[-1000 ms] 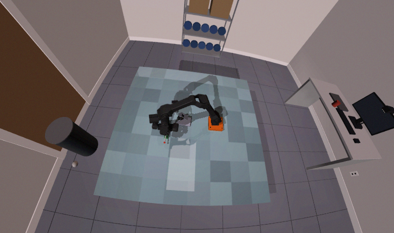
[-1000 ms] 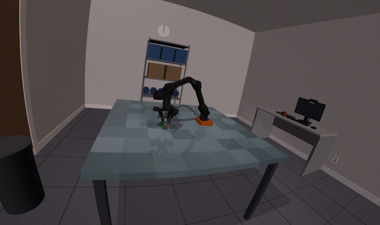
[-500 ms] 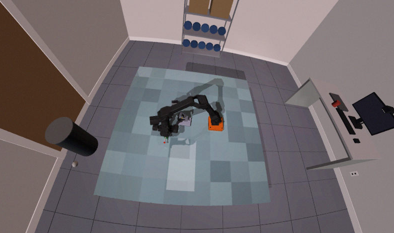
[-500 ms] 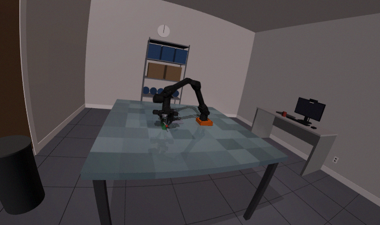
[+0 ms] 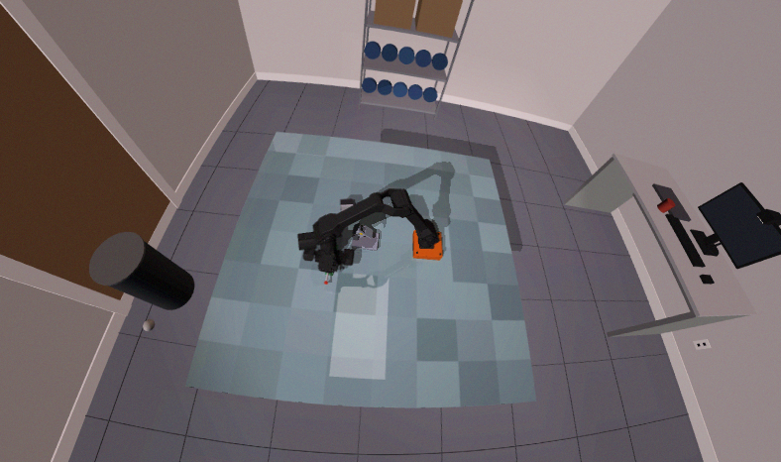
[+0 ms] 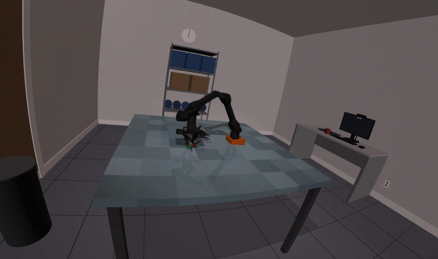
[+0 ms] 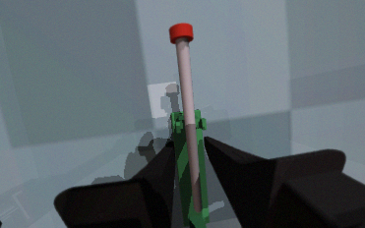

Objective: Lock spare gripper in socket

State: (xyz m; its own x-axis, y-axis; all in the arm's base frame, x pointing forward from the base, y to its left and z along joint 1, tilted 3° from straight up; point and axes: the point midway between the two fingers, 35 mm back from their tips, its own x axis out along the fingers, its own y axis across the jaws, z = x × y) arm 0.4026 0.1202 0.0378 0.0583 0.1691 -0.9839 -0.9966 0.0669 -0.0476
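My gripper tip is 40 mm to the left of the green bracket and 10 mm below it. Round my gripper tip: grey mount: 120 mm behind, 130 mm to the right, 40 mm above; then spare gripper: 50 mm behind, 270 mm to the right, 10 mm above.
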